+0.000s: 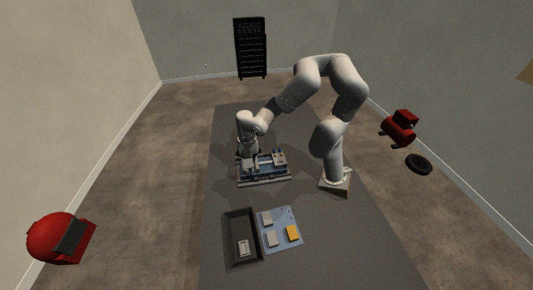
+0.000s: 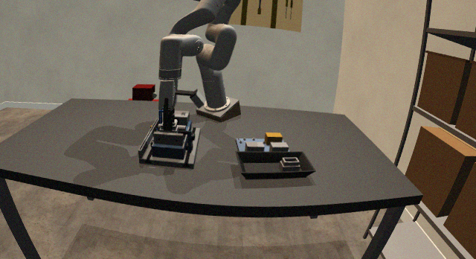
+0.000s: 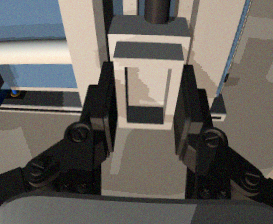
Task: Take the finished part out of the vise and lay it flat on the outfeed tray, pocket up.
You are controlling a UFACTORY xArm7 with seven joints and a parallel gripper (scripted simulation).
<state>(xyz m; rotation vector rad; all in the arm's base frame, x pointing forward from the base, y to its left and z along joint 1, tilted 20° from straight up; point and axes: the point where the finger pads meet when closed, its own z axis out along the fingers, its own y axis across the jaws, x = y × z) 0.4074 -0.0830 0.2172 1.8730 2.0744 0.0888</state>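
The blue vise lies 80 mm below my hand and 70 mm behind it. Round my hand: blue plate (330 mm to the left, 120 mm below, 110 mm behind); orange block (370 mm to the left, 160 mm behind, 100 mm below).
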